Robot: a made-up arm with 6 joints.
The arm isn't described. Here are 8 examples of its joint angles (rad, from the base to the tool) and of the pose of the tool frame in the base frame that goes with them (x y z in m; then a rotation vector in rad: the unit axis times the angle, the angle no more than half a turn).
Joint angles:
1: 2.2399 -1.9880 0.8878 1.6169 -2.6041 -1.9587
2: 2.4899 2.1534 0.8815 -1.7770 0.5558 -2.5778
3: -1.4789 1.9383 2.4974 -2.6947 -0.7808 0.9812
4: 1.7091 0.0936 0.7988 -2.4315 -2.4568 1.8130
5: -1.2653 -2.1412 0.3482 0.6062 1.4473 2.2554
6: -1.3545 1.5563 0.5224 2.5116 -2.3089 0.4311
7: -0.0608 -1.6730 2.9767 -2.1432 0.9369 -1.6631
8: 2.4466 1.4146 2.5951 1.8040 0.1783 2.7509
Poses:
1: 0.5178 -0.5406 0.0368 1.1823 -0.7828 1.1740
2: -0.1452 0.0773 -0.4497 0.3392 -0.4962 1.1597
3: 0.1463 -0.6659 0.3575 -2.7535 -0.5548 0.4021
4: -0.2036 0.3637 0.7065 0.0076 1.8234 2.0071
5: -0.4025 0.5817 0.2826 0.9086 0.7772 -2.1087
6: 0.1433 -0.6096 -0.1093 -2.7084 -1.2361 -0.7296
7: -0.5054 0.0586 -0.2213 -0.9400 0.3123 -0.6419
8: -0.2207 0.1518 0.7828 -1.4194 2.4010 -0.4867
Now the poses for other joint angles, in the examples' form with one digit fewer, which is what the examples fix.
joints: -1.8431 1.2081 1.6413 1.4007 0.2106 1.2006
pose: -0.263 -0.600 0.646 -1.263 -1.904 -1.214
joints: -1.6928 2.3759 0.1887 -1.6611 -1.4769 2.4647
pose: 0.043 0.220 -0.250 -1.341 -0.874 1.370
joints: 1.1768 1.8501 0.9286 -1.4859 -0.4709 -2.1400
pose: 0.162 0.323 -0.392 0.767 -0.071 0.811
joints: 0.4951 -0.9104 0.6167 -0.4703 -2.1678 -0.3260
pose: -0.010 -0.159 0.870 0.953 0.747 -2.281
